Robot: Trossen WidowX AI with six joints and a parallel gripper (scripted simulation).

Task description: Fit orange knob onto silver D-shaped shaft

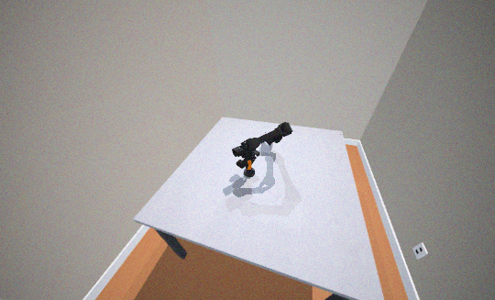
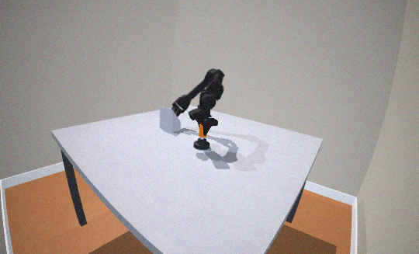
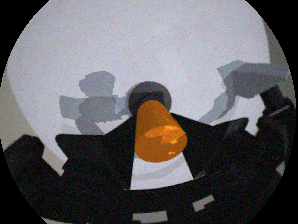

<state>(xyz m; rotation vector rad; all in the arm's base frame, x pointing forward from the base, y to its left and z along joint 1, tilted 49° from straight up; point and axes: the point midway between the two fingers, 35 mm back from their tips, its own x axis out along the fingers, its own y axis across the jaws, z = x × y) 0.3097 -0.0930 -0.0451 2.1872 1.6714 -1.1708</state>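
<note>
My gripper tip is 3 cm below the orange knob. Also, from my gripper tip: round pedestal: 4 cm below.
</note>
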